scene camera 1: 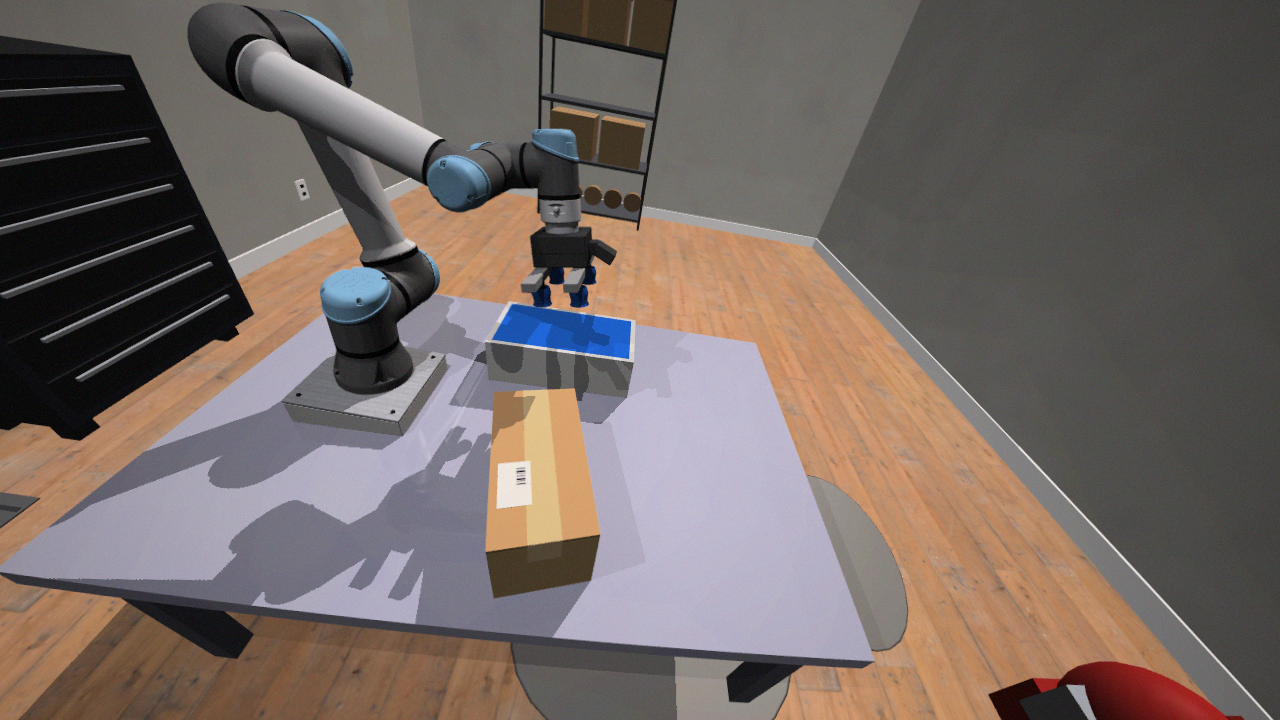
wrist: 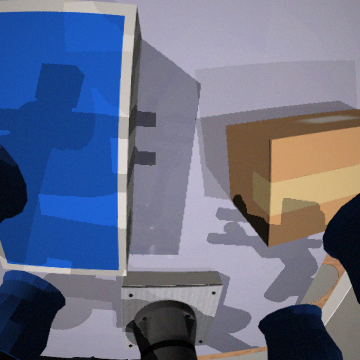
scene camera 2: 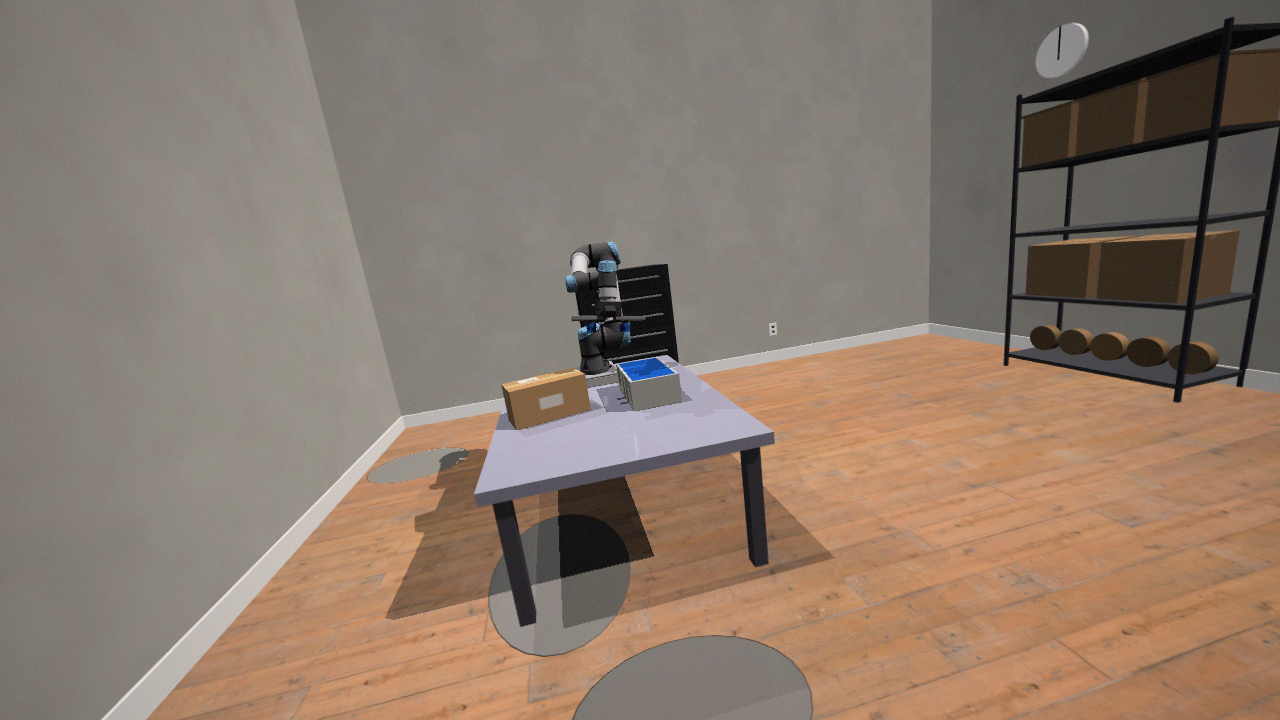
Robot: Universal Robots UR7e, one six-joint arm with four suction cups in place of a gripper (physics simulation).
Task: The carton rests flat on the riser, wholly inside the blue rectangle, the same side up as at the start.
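Pixels of known places: hand at its tool point: [wrist: 169,274] [scene camera 2: 608,332]; arm's base at its link origin: [scene camera 1: 375,371] [wrist: 164,321] [scene camera 2: 595,370].
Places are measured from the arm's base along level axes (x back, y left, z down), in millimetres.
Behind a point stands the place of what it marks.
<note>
The brown carton [scene camera 1: 556,465] @(x -454, y -276, z -101 mm) [scene camera 2: 547,399] @(x -501, y -251, z -35 mm) [wrist: 315,175] @(x -420, y -163, z -101 mm) lies flat on the table, tape strip and white barcode label on its top, beside the riser and apart from it. The grey riser [scene camera 1: 559,373] @(x -406, y 77, z 3 mm) [scene camera 2: 655,392] @(x -587, y 169, z -5 mm) stands on the table; its top bears the blue rectangle [scene camera 1: 563,331] @(x -399, y 166, z -65 mm) [scene camera 2: 646,368] @(x -415, y 182, z -65 mm) [wrist: 75,150] @(x -423, y 138, z -65 mm) with a pale border, and no carton stands on it. My gripper [scene camera 1: 563,291] @(x -418, y 40, z -249 mm) hangs above the riser with its four blue suction cups pointing down. The cups touch nothing, so it is open. In the wrist view parts of the cups show at the left and right edges.
The arm's base plate [scene camera 1: 358,402] @(x -15, y -98, z 2 mm) [wrist: 210,300] @(x -63, y -107, z 5 mm) is bolted to the table [scene camera 1: 707,501] @(x -764, y -214, z 55 mm) [scene camera 2: 626,438] @(x -840, y -8, z 55 mm), left of the riser in scene camera 1. A black drawer cabinet [scene camera 1: 107,205] and a shelf rack [scene camera 2: 1014,205] stand off the table. A red object [scene camera 1: 1136,689] shows at the lower right.
</note>
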